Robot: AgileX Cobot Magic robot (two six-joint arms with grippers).
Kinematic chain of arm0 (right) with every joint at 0, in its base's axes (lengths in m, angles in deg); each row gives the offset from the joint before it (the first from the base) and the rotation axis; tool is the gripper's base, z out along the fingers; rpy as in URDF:
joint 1: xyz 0 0 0.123 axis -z
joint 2: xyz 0 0 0 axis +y
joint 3: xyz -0.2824 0 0.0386 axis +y
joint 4: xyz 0.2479 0 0.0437 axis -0.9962 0 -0.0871
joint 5: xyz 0 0 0 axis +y
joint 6: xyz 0.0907 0 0.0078 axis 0.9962 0 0.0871
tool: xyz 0 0 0 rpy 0 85 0
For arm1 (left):
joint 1: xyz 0 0 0.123 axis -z
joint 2: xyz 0 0 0 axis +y
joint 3: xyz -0.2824 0 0.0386 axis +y
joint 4: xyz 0.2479 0 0.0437 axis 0.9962 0 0.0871
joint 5: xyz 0 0 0 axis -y
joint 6: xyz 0.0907 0 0.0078 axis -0.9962 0 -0.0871
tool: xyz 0 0 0 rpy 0 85 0
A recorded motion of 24 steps. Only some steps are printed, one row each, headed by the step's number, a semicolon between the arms.
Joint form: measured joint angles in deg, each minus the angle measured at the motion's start. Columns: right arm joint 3, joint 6, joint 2, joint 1, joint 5, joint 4; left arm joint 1, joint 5, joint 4, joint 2, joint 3, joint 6.
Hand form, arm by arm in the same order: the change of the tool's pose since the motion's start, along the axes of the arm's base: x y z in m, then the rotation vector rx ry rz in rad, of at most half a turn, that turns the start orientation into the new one. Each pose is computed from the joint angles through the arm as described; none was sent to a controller.
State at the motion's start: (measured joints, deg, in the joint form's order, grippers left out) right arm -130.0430 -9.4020 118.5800 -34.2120 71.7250 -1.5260; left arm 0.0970 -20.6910 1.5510 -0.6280 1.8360 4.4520
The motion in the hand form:
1: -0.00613 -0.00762 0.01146 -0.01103 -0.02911 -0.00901; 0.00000 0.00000 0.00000 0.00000 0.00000 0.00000
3: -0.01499 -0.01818 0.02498 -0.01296 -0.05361 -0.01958; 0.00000 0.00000 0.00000 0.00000 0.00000 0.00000
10: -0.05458 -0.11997 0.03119 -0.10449 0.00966 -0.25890; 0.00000 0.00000 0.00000 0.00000 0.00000 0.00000
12: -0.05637 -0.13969 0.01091 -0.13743 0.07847 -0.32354; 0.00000 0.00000 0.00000 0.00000 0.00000 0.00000
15: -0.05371 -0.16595 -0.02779 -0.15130 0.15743 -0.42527; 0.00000 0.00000 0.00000 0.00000 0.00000 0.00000
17: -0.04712 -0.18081 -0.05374 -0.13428 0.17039 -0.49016; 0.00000 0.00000 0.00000 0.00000 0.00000 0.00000
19: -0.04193 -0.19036 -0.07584 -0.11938 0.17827 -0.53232; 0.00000 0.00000 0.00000 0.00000 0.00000 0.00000
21: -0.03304 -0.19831 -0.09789 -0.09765 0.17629 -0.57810; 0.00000 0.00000 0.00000 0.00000 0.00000 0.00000
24: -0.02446 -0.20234 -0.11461 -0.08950 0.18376 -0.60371; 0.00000 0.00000 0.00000 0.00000 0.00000 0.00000
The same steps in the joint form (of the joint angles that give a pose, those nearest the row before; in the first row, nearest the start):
1: 1.19 0.00 -2.22 0.07 0.00 1.53; 0.00 0.00 0.00 0.00 0.00 0.00
3: 3.21 0.00 -5.28 0.39 -0.05 2.45; 0.00 0.00 0.00 0.00 0.00 0.00
10: 27.33 4.14 -23.76 9.48 0.00 7.43; 0.00 0.00 0.00 0.00 0.00 0.00
12: 33.48 5.35 -25.47 12.31 -0.15 7.74; 0.00 0.00 0.00 0.00 0.00 0.00
15: 43.11 7.72 -26.60 16.74 -4.39 7.61; 0.00 0.00 0.00 0.00 0.00 0.00
17: 48.51 9.40 -26.19 19.59 -10.01 7.47; 0.00 0.00 0.00 0.00 0.00 0.00
19: 52.48 10.56 -25.32 21.48 -14.84 7.29; 0.00 0.00 0.00 0.00 0.00 0.00
21: 55.28 12.22 -23.42 23.17 -20.14 7.29; 0.00 0.00 0.00 0.00 0.00 0.00
24: 56.21 13.15 -21.14 24.12 -23.15 7.29; 0.00 0.00 0.00 0.00 0.00 0.00

